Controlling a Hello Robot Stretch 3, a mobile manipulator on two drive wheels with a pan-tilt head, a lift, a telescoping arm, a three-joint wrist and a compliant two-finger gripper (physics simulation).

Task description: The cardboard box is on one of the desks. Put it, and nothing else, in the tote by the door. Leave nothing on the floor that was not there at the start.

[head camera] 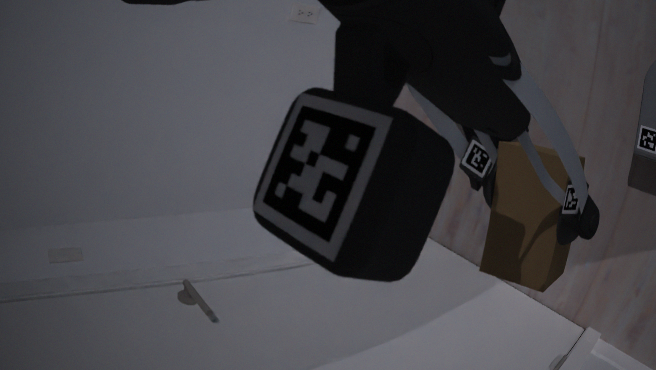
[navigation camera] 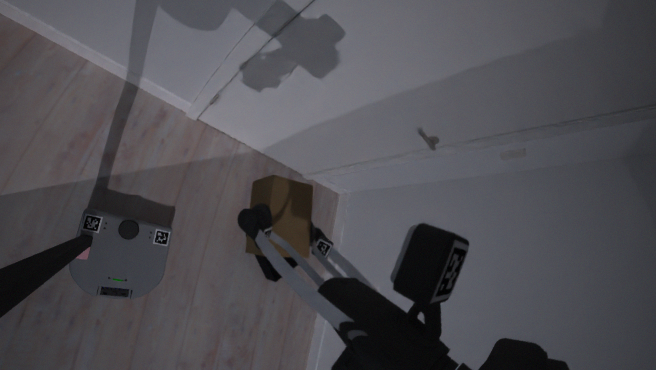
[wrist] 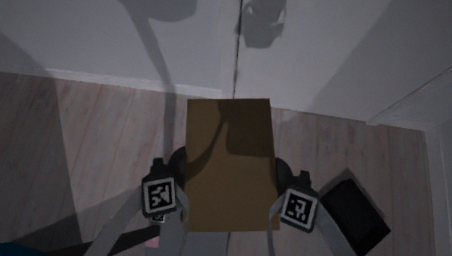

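Where they show: gripper, fingertip midpoint: [head camera: 539, 208] [navigation camera: 276, 220]; robot's base, origin of the base link: [navigation camera: 128, 228].
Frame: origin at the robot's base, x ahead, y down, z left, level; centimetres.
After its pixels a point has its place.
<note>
The brown cardboard box [head camera: 515, 240] @[z -15.0, x 10.4, y -101.9 cm] [navigation camera: 292, 197] @[z -14.4, x 11.2, y -101.8 cm] [wrist: 230, 205] is between the two fingers of my gripper [head camera: 533, 205] @[z -14.8, x 8.6, y -98.6 cm] [navigation camera: 286, 230] @[z -14.8, x 8.6, y -98.6 cm] [wrist: 229, 170] @[z -14.8, x 8.6, y -98.6 cm], which is shut on it and holds it above the floor. The black tote lies on the floor. In the wrist view the tote [wrist: 354, 215] is at the lower right, beside and beyond the right finger, apart from the box in the picture. In the navigation view small dark parts of the tote [navigation camera: 269, 269] @[z -72.2, x -8.0, y -9.4 cm] show past the box's lower edge; the rest is hidden behind the box and fingers.
The white door with its handle [head camera: 197, 300] @[z -78.5, x 51.4, y -93.2 cm] [navigation camera: 428, 139] @[z -78.3, x 51.6, y -93.2 cm] and the walls stand close to the box and gripper. My grey base [navigation camera: 122, 260] @[z -0.3, x -11.5, y -16.0 cm] [wrist: 207, 245] is on the wooden floor [navigation camera: 210, 300] @[z -44.7, x -28.8, y 0.0 cm]. A blue edge [wrist: 17, 248] shows at the lower left of the wrist view.
</note>
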